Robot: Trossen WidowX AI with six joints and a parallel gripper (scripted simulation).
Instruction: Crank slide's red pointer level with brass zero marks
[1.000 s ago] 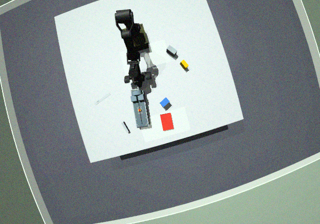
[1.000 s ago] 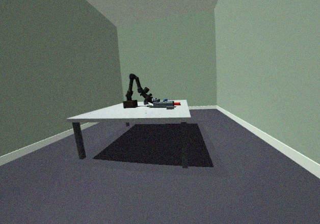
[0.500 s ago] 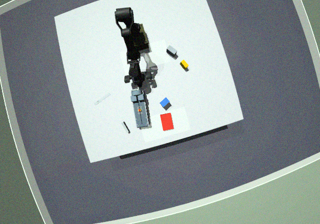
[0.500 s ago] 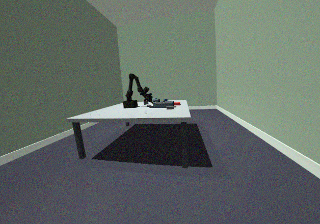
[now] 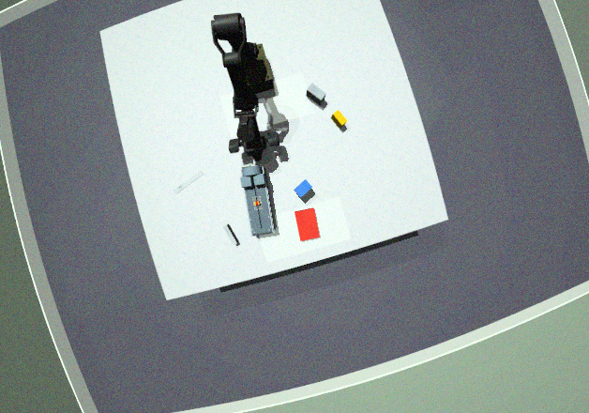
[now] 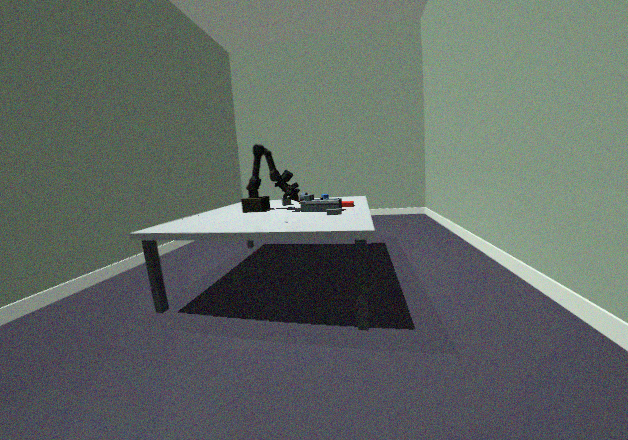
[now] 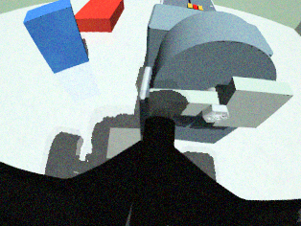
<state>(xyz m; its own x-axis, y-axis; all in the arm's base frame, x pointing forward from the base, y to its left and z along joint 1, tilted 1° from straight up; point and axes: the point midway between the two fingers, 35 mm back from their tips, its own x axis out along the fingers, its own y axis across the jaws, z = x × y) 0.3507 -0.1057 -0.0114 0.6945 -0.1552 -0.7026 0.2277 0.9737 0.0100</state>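
Right now my gripper tip is 20 mm past the crank handle and 20 mm below it. The rest, counted from my gripper tip: red pointer (150 mm ahead, 70 mm to the right, 20 mm above); then flat red block (310 mm ahead, 80 mm to the left, 50 mm below); then blue block (170 mm ahead, 120 mm to the left, 20 mm below).
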